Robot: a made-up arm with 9 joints. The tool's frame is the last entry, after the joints. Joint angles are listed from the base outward. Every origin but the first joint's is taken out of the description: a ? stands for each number. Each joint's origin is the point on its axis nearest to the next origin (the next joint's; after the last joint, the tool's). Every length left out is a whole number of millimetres.
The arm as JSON. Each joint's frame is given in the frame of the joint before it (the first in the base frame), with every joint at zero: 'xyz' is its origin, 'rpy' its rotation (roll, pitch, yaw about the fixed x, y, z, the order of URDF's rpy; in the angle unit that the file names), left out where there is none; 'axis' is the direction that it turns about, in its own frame. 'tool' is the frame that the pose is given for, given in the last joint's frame.
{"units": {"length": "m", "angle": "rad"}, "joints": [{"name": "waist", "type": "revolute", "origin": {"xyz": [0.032, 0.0, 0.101]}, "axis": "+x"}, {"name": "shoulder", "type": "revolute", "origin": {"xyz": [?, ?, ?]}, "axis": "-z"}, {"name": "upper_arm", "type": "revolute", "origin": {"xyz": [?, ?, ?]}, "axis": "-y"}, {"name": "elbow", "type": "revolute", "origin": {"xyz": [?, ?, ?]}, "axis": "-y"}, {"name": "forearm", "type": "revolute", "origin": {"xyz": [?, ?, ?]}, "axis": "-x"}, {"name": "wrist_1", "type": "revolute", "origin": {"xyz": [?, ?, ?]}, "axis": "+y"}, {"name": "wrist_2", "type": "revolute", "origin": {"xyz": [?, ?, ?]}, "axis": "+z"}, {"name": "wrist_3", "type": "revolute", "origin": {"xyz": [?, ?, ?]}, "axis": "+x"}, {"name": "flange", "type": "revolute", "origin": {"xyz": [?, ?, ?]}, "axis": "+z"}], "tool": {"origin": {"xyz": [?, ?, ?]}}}
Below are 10 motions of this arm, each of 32 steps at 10 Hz.
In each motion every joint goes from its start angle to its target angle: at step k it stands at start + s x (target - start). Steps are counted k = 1, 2, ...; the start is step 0. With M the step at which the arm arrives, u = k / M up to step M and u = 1 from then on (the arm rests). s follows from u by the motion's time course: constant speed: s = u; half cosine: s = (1 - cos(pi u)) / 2; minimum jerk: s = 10 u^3 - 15 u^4 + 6 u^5.
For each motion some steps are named. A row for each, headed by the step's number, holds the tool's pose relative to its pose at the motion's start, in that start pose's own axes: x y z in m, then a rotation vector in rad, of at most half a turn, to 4 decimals.
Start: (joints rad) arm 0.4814 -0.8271 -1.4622 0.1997 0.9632 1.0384 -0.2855 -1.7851 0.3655
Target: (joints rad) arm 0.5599 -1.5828 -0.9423 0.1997 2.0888 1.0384 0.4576 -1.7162 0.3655
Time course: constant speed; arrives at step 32
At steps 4, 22, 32:
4: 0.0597 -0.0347 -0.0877 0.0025 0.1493 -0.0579
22: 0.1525 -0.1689 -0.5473 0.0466 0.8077 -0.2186
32: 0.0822 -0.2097 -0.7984 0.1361 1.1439 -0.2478

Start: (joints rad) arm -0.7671 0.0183 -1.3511 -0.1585 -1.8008 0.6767 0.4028 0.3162 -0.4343
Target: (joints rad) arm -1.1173 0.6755 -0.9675 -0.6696 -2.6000 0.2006 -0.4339 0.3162 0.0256
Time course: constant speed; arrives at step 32
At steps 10, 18, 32:
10: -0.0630 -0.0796 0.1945 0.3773 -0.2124 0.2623
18: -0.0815 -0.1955 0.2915 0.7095 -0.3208 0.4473
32: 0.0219 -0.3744 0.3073 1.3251 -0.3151 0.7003

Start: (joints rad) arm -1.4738 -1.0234 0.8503 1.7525 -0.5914 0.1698 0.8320 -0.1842 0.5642
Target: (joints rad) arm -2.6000 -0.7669 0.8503 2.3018 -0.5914 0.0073 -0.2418 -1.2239 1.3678
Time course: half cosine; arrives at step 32
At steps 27, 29, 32:
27: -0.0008 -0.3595 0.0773 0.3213 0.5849 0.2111
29: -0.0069 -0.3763 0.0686 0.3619 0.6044 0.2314
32: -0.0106 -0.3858 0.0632 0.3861 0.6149 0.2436

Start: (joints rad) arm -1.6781 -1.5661 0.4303 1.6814 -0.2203 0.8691 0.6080 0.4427 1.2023
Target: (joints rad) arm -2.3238 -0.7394 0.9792 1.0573 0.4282 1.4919 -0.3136 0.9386 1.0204
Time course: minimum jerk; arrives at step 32
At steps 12, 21, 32:
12: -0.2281 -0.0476 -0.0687 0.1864 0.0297 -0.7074
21: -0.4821 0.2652 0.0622 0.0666 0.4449 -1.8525
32: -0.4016 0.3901 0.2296 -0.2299 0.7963 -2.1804

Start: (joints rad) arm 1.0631 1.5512 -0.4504 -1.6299 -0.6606 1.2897 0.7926 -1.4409 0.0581
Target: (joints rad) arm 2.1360 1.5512 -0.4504 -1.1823 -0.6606 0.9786 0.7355 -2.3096 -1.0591
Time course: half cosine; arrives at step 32
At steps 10, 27, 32:
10: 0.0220 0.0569 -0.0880 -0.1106 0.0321 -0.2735
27: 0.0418 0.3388 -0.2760 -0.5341 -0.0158 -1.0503
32: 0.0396 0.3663 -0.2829 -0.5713 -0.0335 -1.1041

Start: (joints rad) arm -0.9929 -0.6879 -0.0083 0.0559 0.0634 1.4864 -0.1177 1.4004 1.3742
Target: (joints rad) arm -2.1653 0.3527 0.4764 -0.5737 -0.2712 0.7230 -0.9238 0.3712 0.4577
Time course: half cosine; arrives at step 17
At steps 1, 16, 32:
1: -0.0026 -0.0002 0.0045 -0.0123 -0.0010 -0.0124
16: -0.4024 0.4945 0.3465 -1.4181 -1.0887 -1.7534
32: -0.4055 0.5020 0.3442 -1.4247 -1.1107 -1.7661

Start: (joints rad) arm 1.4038 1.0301 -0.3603 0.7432 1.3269 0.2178 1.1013 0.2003 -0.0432
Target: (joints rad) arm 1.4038 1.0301 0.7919 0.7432 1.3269 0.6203 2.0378 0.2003 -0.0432
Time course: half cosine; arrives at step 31
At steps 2, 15, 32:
2: 0.0003 -0.0023 0.0015 0.0023 -0.0018 -0.0012
15: -0.0215 -0.0978 0.0935 0.0984 -0.1488 -0.0313
32: -0.1400 -0.1558 0.2211 0.0978 -0.4406 -0.0090

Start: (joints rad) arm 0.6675 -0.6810 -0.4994 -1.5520 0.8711 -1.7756 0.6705 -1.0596 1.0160
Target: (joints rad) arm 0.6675 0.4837 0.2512 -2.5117 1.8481 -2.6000 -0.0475 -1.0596 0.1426
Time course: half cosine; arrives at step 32
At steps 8, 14, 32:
8: -0.0557 -0.0931 0.0003 -0.0021 0.0504 -0.3460
14: -0.2230 -0.2229 0.0220 -0.0214 0.1241 -0.9781
32: -0.7295 -0.1382 0.2251 -0.1946 0.1263 -2.5188

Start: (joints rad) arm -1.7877 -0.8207 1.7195 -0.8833 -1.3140 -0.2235 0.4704 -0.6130 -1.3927
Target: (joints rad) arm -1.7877 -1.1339 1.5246 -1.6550 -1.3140 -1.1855 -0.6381 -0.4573 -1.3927
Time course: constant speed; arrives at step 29
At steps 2, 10, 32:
2: 0.0690 0.0140 -0.0255 -0.0534 0.0053 -0.1322
10: 0.3320 -0.0206 -0.1273 -0.2626 0.0021 -0.6499
32: 0.6187 -0.3922 -0.1422 -0.5764 -0.2769 -1.7576

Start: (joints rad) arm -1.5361 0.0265 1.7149 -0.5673 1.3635 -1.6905 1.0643 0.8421 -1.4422
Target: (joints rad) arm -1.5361 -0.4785 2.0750 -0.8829 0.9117 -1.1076 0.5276 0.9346 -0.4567
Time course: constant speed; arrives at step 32
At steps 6, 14, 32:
6: 0.0957 -0.0790 0.0672 0.1855 0.0313 -0.0287
14: 0.1935 -0.2329 0.1329 0.4568 0.0231 -0.0544
32: 0.2546 -0.6700 0.1028 1.0810 -0.2102 -0.1002

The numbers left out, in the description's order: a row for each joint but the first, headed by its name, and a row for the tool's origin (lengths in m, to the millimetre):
shoulder: 0.0 0.353 -0.139
upper_arm: -0.093 -0.146 0.0
elbow: 0.105 0.0 -0.065
forearm: -0.094 0.0 -0.025
wrist_1: 0.0 0.003 0.102
wrist_2: 0.087 0.0 -0.087
wrist_3: 0.394 0.094 0.0
flange: 0.0 0.03 0.271
tool: 0.048 0.024 0.0

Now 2 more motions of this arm.
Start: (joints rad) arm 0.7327 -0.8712 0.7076 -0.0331 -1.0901 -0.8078 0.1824 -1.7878 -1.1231
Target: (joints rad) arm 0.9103 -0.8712 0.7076 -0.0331 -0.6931 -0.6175 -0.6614 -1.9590 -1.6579
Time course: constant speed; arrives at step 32
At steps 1, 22, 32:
1: -0.0027 0.0081 -0.0049 -0.0191 -0.0017 -0.0102
22: -0.0676 0.1416 -0.1438 -0.4315 -0.1358 -0.2300
32: -0.0953 0.1731 -0.2317 -0.6282 -0.2593 -0.3360

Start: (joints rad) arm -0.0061 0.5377 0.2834 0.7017 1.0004 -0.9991 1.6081 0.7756 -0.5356
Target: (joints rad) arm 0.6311 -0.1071 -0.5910 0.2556 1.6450 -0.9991 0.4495 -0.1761 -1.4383
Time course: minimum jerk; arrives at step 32
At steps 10, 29, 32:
10: -0.0569 -0.0223 0.1247 0.1288 -0.2005 -0.1006
29: -0.5189 -0.3267 0.4102 0.9832 -0.8853 -0.9031
32: -0.5238 -0.3298 0.4098 0.9928 -0.8892 -0.9117

